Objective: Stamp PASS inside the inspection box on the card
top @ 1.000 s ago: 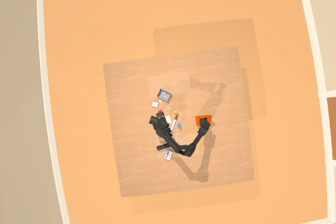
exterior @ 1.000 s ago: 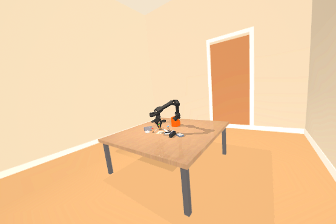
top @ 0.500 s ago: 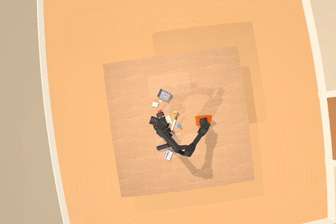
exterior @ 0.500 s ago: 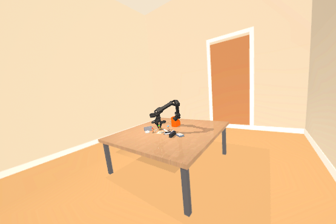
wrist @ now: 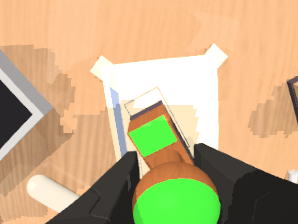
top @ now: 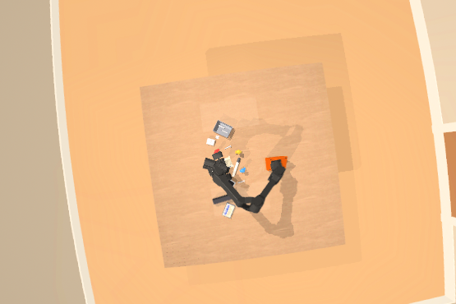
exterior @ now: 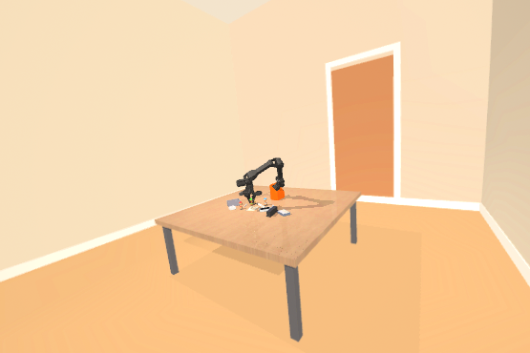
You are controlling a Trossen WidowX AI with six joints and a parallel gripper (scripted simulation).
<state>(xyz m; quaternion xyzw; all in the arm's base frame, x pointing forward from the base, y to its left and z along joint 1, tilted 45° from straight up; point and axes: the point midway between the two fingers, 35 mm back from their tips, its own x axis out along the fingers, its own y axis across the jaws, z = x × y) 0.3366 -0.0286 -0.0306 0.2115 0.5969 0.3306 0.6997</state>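
Now: the white card 5 cm below my gripper tip, 1 cm to the right of it and 1 cm behind it. From my gripper tip the other things lie so: ink pad (12 cm to the left, 5 cm below, 1 cm behind); then white cylinder (10 cm behind, 4 cm below, 1 cm to the left); then red stamp (10 cm to the right, 3 cm below, 2 cm ahead).
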